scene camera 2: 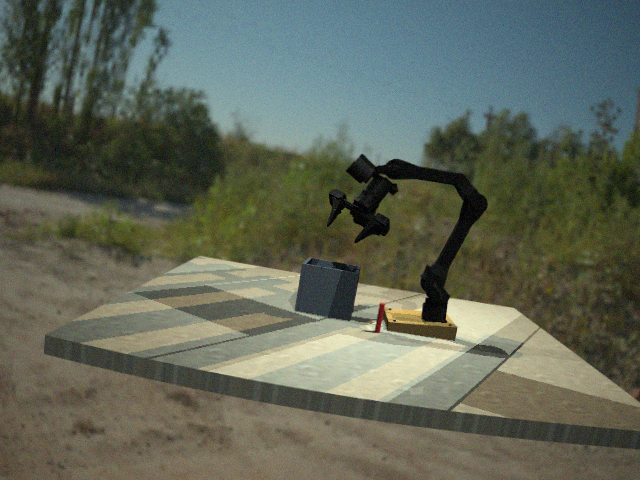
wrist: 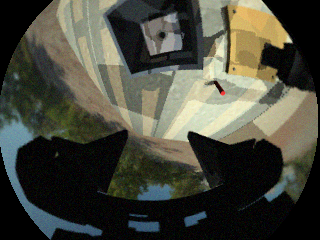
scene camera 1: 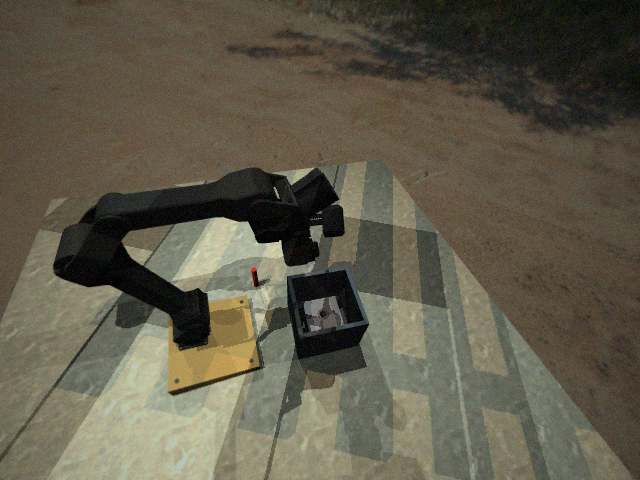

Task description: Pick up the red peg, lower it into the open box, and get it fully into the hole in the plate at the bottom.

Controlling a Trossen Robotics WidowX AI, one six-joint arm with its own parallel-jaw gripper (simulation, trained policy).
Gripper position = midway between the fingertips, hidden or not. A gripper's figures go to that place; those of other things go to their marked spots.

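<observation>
The gripper (scene camera 1: pixel 309 229) is at a distance of 66 cm from the lens. A grey plate (scene camera 1: pixel 322 313) is 76 cm from the lens, while a box (scene camera 1: pixel 338 282) is 77 cm from the lens.
</observation>
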